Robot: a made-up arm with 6 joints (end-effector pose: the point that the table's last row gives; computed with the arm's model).
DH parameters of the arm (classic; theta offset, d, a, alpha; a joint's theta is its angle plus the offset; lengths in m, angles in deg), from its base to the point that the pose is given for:
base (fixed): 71.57 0 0.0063 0
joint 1: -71.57 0.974 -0.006 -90
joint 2: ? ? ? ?
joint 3: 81.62 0.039 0.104 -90
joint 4: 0 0.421 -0.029 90
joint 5: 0 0.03 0.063 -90
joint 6: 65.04 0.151 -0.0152 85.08
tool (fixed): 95.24 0.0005 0 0
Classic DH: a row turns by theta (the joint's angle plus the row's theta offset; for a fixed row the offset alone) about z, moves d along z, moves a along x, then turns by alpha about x.
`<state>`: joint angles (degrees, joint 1 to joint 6).
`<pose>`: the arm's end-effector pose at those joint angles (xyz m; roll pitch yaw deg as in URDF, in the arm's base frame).
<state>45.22 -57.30 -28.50 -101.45 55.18 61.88</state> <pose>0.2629 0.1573 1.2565 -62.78 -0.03 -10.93</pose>
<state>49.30 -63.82 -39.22 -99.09 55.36 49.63</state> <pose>0.2102 0.1253 1.3846 -58.97 -7.75 -9.43</pose>
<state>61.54 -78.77 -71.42 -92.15 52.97 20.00</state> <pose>0.0085 -0.1389 1.6148 -41.22 -25.36 -8.73</pose>
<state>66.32 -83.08 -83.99 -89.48 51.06 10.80</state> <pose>-0.0500 -0.2855 1.6312 -31.67 -30.74 -10.59</pose>
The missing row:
joint 2: -81.62 0 0.3639 0
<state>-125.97 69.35 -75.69 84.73 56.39 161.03</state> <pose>-0.1804 -0.5085 0.5016 -51.79 41.12 -35.71</pose>
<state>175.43 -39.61 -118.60 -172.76 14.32 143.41</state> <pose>0.0646 -0.0169 1.8643 -43.77 -75.05 164.82</pose>
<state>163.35 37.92 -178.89 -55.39 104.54 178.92</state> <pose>-0.4981 0.2707 1.5633 117.29 25.88 94.36</pose>
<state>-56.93 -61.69 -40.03 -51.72 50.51 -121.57</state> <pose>0.1045 -0.2198 1.3259 158.00 13.31 -100.20</pose>
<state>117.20 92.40 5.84 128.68 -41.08 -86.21</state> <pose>0.1260 -0.1038 0.9219 -171.47 -35.26 -32.94</pose>
